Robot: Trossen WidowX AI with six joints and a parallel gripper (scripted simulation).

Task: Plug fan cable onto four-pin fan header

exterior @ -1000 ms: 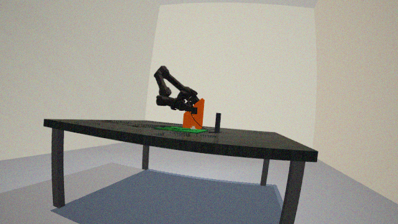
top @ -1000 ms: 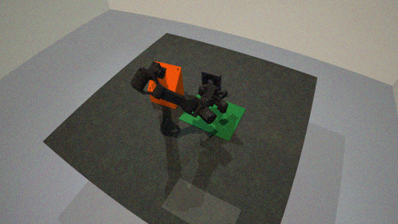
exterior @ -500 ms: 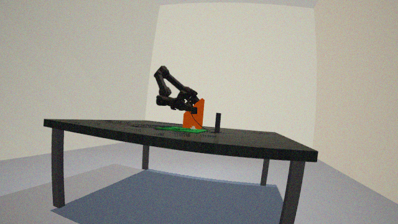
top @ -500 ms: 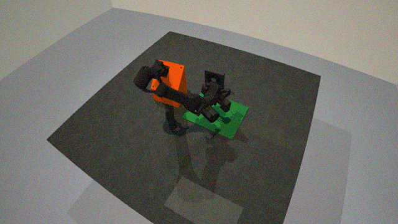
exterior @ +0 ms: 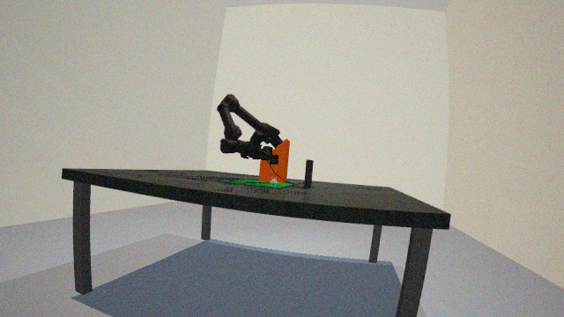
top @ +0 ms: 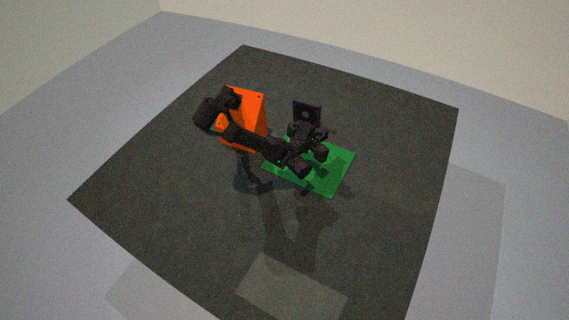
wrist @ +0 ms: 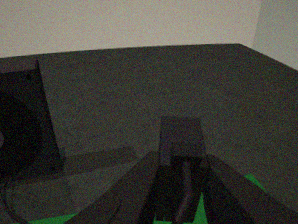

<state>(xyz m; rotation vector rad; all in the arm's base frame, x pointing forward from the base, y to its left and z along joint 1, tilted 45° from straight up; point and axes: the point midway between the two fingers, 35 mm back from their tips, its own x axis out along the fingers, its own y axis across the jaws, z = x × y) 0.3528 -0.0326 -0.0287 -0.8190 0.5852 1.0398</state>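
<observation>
Right now the green board is 3 cm behind my gripper tip, 5 cm to the right of it and 13 cm below it. The rest, counted from my gripper tip: dark fan plug: 1 cm to the left, 1 cm below; dark square fan: 12 cm behind, 14 cm to the left, 6 cm below.
</observation>
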